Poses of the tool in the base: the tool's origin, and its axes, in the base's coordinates. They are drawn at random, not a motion.
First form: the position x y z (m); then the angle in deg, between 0 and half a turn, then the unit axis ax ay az.
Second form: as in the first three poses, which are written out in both.
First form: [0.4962, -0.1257, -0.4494, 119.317, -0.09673, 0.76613, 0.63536]
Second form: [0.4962, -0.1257, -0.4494, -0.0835, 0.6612, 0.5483, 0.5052]
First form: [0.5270, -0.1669, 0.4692, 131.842, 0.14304, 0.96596, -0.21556]
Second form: [0.5270, -0.1669, 0.4692, 0.1306, 0.8819, -0.1968, 0.4080]
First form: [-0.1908, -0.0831, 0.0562, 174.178, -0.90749, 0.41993, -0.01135]
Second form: [-0.1908, -0.0831, 0.0562, -0.9063, 0.4194, -0.0113, 0.0508]
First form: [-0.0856, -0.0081, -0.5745, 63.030, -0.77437, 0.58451, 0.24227]
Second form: [-0.0856, -0.0081, -0.5745, -0.4048, 0.3055, 0.1266, 0.8525]
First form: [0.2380, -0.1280, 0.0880, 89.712, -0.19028, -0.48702, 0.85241]
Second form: [0.2380, -0.1280, 0.0880, -0.1342, -0.3435, 0.6012, 0.7089]
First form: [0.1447, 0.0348, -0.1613, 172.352, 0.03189, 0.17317, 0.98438]
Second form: [0.1447, 0.0348, -0.1613, 0.0318, 0.1728, 0.9822, 0.0667]
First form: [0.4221, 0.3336, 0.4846, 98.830, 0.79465, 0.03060, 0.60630]
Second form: [0.4221, 0.3336, 0.4846, 0.6035, 0.0232, 0.4604, 0.6506]
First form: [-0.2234, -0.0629, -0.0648, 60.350, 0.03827, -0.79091, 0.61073]
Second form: [-0.2234, -0.0629, -0.0648, 0.0192, -0.3975, 0.3070, 0.8645]
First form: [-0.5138, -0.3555, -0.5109, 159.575, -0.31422, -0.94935, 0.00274]
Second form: [-0.5138, -0.3555, -0.5109, -0.3092, -0.9343, 0.0027, 0.1773]
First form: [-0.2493, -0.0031, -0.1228, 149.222, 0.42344, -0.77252, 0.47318]
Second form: [-0.2493, -0.0031, -0.1228, 0.4083, -0.7448, 0.4562, 0.2654]
